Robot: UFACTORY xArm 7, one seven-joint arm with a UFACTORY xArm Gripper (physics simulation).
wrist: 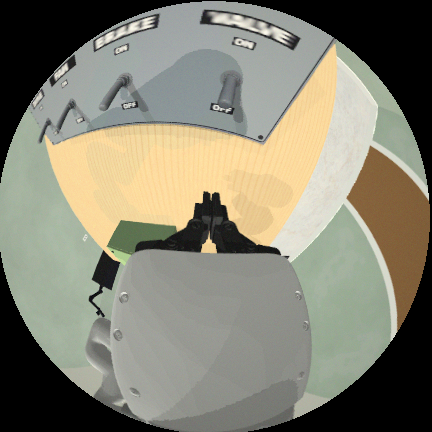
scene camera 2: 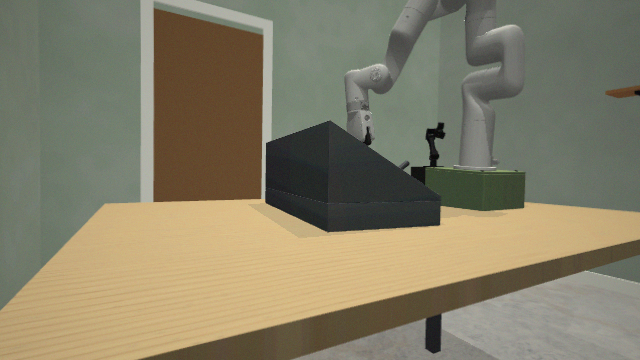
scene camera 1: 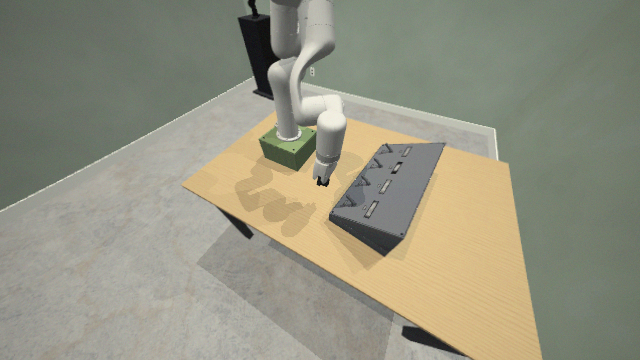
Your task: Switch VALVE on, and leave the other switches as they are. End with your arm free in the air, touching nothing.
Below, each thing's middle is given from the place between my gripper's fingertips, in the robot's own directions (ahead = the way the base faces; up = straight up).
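There is a grey sloped switch panel [scene camera 2: 323, 175] here, and relative to my hand I find it 18 cm to the left, 21 cm ahead and 5 cm below.
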